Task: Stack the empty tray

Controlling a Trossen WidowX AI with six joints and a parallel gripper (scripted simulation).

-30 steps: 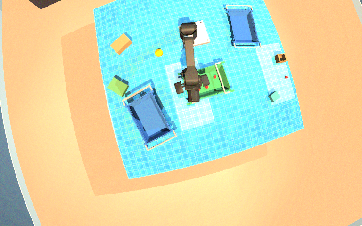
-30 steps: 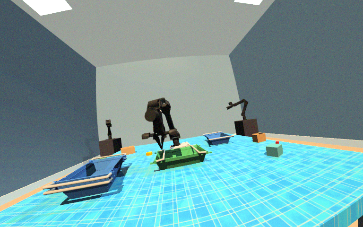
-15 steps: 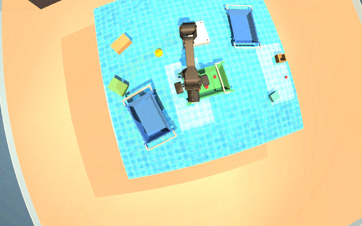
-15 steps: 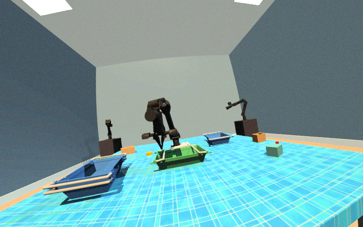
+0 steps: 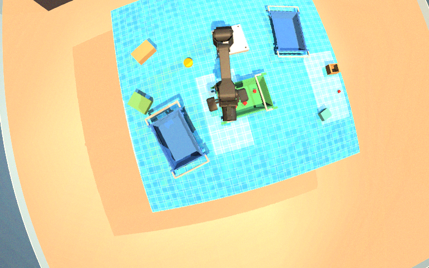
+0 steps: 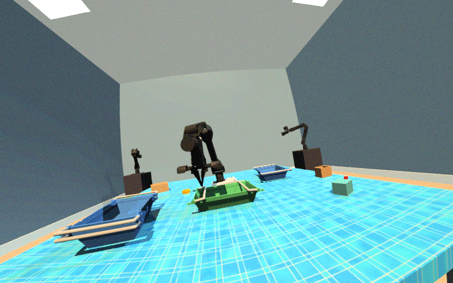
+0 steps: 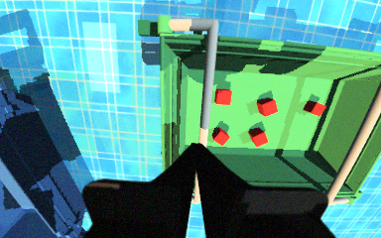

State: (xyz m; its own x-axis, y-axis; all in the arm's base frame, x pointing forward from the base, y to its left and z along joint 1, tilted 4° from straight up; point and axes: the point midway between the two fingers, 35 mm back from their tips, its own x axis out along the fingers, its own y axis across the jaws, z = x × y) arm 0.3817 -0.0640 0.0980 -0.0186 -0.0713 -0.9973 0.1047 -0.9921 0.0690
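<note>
The blue tray is 36 cm behind my gripper tip, 44 cm to the left of it and 4 cm below it. Round my gripper tip: yellow disc (26 cm behind, 16 cm to the right, 8 cm below); green block (10 cm behind, 45 cm to the right, 7 cm below); teal cube (15 cm ahead, 54 cm to the left, 7 cm below).
</note>
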